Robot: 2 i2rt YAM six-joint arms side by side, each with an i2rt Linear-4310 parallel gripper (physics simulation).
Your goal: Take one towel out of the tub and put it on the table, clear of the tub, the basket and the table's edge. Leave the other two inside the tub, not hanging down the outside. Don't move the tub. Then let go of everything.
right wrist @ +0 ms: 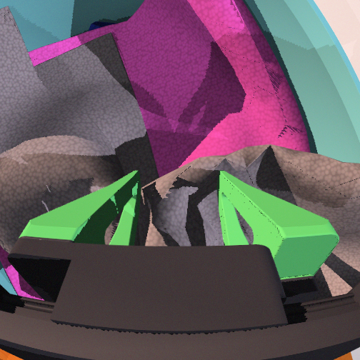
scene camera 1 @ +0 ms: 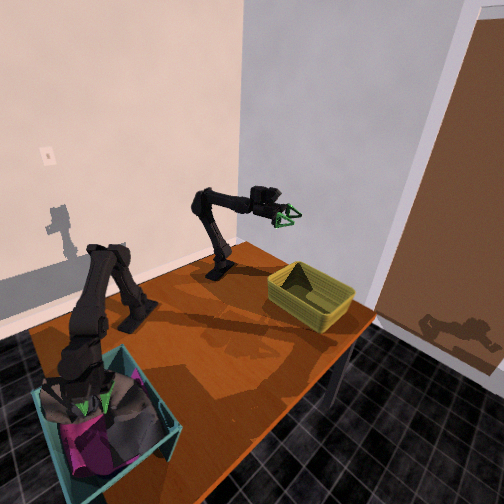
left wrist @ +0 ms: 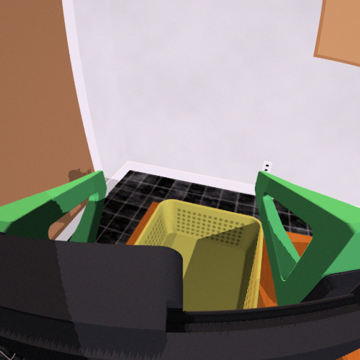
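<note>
The teal tub (scene camera 1: 177, 432) (right wrist: 332, 95) stands at the lower left of the scene view. In it lie a magenta towel (scene camera 1: 82, 440) (right wrist: 180, 65), a dark grey towel (scene camera 1: 135, 435) (right wrist: 75, 105) and a brownish towel (scene camera 1: 125, 397) (right wrist: 320, 180). My right gripper (scene camera 1: 95, 405) (right wrist: 178, 179) is down in the tub at the brownish towel, partly open, with brownish and grey folds below and between its fingers, not clamped. How deep its tips reach is hard to tell. My left gripper (scene camera 1: 292, 216) (left wrist: 180, 179) is wide open and empty, high above the table near the basket.
A yellow basket (scene camera 1: 320, 320) (left wrist: 257, 280) stands on the orange-brown table (scene camera 1: 225, 385) near its right end in the scene view. The tub is close to the table's near left end. Walls stand behind the arms, and dark tiled floor lies beyond the front edge.
</note>
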